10 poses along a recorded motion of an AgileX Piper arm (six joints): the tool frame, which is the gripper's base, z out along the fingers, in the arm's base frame.
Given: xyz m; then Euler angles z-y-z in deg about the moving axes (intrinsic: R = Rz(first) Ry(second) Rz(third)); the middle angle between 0 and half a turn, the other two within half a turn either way.
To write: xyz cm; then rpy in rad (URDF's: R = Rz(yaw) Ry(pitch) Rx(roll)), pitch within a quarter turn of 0, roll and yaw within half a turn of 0. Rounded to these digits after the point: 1 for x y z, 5 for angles.
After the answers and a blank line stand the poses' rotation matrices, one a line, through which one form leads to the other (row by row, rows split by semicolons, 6 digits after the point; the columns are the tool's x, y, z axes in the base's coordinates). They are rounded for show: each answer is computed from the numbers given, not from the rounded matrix.
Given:
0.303, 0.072, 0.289, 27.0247, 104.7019, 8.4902
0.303, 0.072, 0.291, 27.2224, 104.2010, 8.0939
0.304, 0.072, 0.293, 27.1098, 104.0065, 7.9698
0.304, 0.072, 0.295, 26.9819, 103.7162, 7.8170
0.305, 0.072, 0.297, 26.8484, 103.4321, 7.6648
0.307, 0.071, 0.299, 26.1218, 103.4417, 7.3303
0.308, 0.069, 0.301, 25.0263, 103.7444, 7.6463
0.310, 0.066, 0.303, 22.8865, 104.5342, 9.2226
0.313, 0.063, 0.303, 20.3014, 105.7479, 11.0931
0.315, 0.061, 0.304, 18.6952, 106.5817, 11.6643
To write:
30.3, 7.2, 28.9, 2.62905, 1.27531, 3.08157
30.3, 7.2, 29.1, 2.63387, 1.28623, 3.09136
30.4, 7.2, 29.3, 2.63428, 1.29022, 3.09032
30.4, 7.2, 29.5, 2.63320, 1.29590, 3.08769
30.5, 7.2, 29.7, 2.63227, 1.30149, 3.08509
30.7, 7.1, 29.9, 2.65124, 1.30414, 3.09206
30.8, 6.9, 30.1, 2.64337, 1.29691, 3.06406
31.0, 6.6, 30.3, 2.58790, 1.27130, 2.96677
31.3, 6.3, 30.3, 2.54284, 1.23602, 2.87031
31.5, 6.1, 30.4, 2.54511, 1.21861, 2.84164

-0.290685 -0.416017 0.861645; 0.017468 0.898074 0.439498; -0.956659 0.142806 -0.253790
-0.280385 -0.422174 0.862063; 0.014096 0.896180 0.443467; -0.959784 0.136493 -0.245324
-0.276543 -0.421425 0.863670; 0.014190 0.896830 0.442149; -0.960897 0.134529 -0.242032
-0.271048 -0.420754 0.865736; 0.014624 0.897501 0.440770; -0.962455 0.132131 -0.237113
-0.265638 -0.419953 0.867799; 0.015026 0.898226 0.439277; -0.963956 0.129729 -0.232293
-0.263182 -0.410053 0.873265; 0.013048 0.903580 0.428220; -0.964658 0.124094 -0.232456
-0.269658 -0.390628 0.880167; 0.020950 0.911430 0.410921; -0.962728 0.129247 -0.237591
-0.290543 -0.346825 0.891794; 0.051316 0.925010 0.376461; -0.955485 0.155142 -0.250958
-0.316546 -0.291500 0.902677; 0.088045 0.938475 0.333936; -0.944482 0.185182 -0.271405
-0.329547 -0.259261 0.907845; 0.101924 0.946170 0.307204; -0.938622 0.193769 -0.285382

